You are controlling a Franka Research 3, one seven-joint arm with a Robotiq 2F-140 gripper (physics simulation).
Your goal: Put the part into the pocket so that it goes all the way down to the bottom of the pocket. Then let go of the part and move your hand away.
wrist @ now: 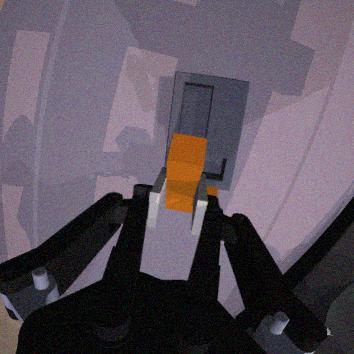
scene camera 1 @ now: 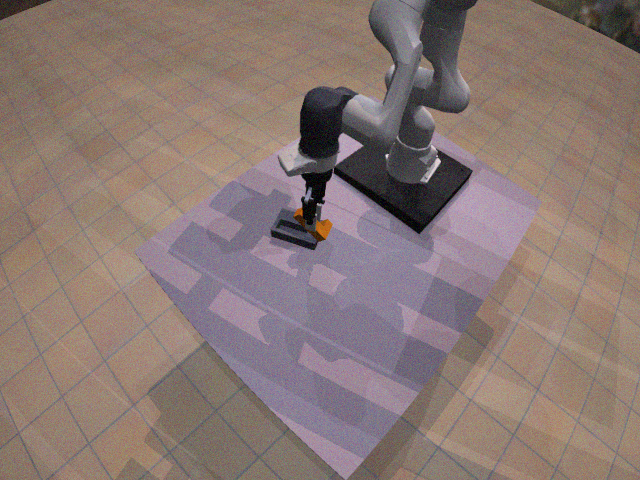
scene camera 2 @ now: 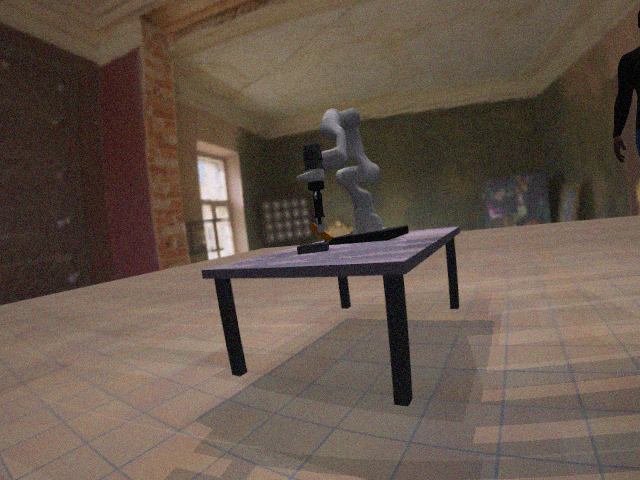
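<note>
The orange part (scene camera 1: 322, 230) (scene camera 2: 324, 235) (wrist: 186, 152) is held tilted, one end raised over the block and the other lower, near the block's right end in the first scene view. The dark grey block (scene camera 1: 292, 238) (scene camera 2: 311, 248) (wrist: 230, 115) lies on the table. Its L-shaped pocket (wrist: 196, 112) shows in the wrist view, with the part covering some of its near portion. My gripper (scene camera 1: 311, 225) (scene camera 2: 319, 223) (wrist: 181, 183) points down and is shut on the part. The part's lower end is mostly hidden by the fingers in the wrist view; whether it touches the block or table is unclear.
The purple-grey table (scene camera 1: 361, 377) (scene camera 2: 310, 270) carries the block and the arm's black base plate (scene camera 1: 419, 219) (scene camera 2: 369, 237). The base plate stands behind and right of the block in the first scene view. Shadows of the arm fall across the table.
</note>
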